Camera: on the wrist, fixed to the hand. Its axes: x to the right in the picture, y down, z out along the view.
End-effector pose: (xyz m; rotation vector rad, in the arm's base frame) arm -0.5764 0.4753 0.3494 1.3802 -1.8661 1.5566
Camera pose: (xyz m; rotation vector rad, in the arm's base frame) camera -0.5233 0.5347 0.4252 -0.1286 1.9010 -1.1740
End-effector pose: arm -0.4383 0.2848 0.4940 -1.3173 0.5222 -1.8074
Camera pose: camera -0.5299 0.3240 0.5405 -0.7236 0.6740 -0.3136
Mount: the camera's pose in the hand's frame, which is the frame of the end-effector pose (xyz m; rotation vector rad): 0.0061 -0.0905 -0.0622 0.2494 -0.4831 1.4609
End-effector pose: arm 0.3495 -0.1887 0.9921 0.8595 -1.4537 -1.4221
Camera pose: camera 0.3953 -0.2257 0.8992 -0.5121 -1.9320 -0.2916
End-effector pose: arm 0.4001 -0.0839 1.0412 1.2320 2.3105 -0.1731
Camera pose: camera 0.3009 -0.1107 1.0805 2.3178 0.6285 -0.1842
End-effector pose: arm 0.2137 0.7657 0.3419 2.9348 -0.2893 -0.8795
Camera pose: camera 0.2675 0.8537 0.3801 1.6643 -2.1905 -1.1317
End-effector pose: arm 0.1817 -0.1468 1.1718 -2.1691 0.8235 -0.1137
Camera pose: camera 0.2128 -0.1483 1.2773 -0.8787 1.7174 0.9277
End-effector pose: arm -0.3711 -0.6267 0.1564 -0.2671 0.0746 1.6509
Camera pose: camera -0.2740 -0.6245 0.1047 0.5365 0.1185 3.0638
